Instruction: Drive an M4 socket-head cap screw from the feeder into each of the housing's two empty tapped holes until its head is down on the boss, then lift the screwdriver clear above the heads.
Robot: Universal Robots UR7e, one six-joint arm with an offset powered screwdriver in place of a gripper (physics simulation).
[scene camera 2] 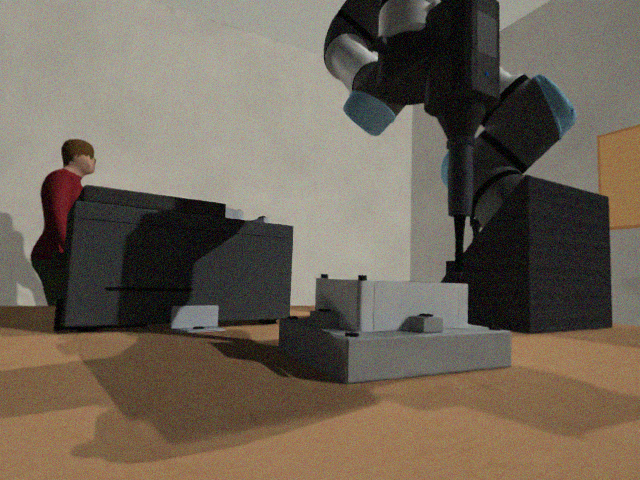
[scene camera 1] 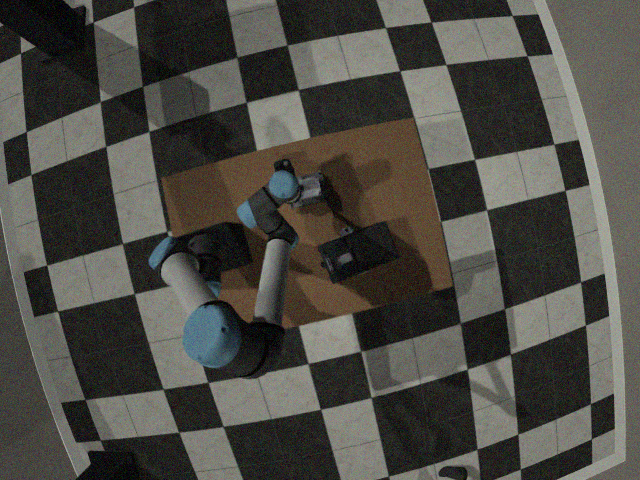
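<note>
The light grey housing (scene camera 1: 311, 187) (scene camera 2: 413, 302) sits upright on a grey fixture plate (scene camera 2: 429, 353). Two black screw heads, a left one (scene camera 2: 324, 276) and a right one (scene camera 2: 362, 277), stand on its left end in scene camera 2. My screwdriver (scene camera 2: 458, 262) points straight down at the right end of the housing, its tip close above rim height. The tip is dark against a black block, so a screw on it, contact with a boss and the holes there cannot be made out. In scene camera 1 my wrist covers that end. The dark screw feeder (scene camera 1: 369, 248) (scene camera 2: 242, 279) stands apart from the housing.
A small pale bracket (scene camera 1: 346, 230) (scene camera 2: 195, 316) stands between feeder and housing. The black robot pedestal (scene camera 1: 236, 248) (scene camera 2: 568, 263) rises behind the housing at the right of scene camera 2. Low clamps, one of them a grey block (scene camera 2: 425, 323), flank the housing. A person (scene camera 2: 56, 201) stands beyond the feeder.
</note>
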